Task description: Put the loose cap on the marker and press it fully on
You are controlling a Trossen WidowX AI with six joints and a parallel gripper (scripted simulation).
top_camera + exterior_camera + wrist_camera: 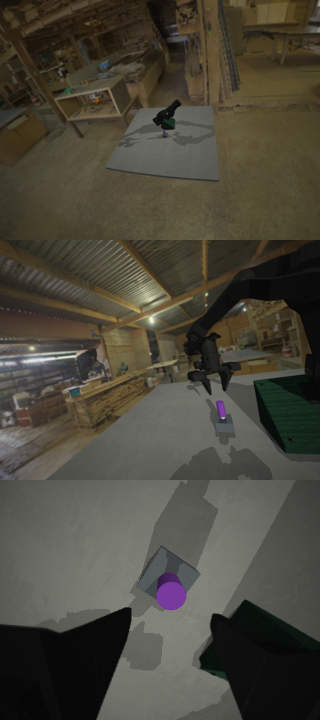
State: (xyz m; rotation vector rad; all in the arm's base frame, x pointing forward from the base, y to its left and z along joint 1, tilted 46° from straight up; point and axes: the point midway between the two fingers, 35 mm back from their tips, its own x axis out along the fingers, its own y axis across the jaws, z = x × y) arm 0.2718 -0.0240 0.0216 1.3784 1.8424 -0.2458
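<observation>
Now: the purple marker cap 6 cm below my gripper tip. Also, from my gripper tip: grey holder block 12 cm below.
</observation>
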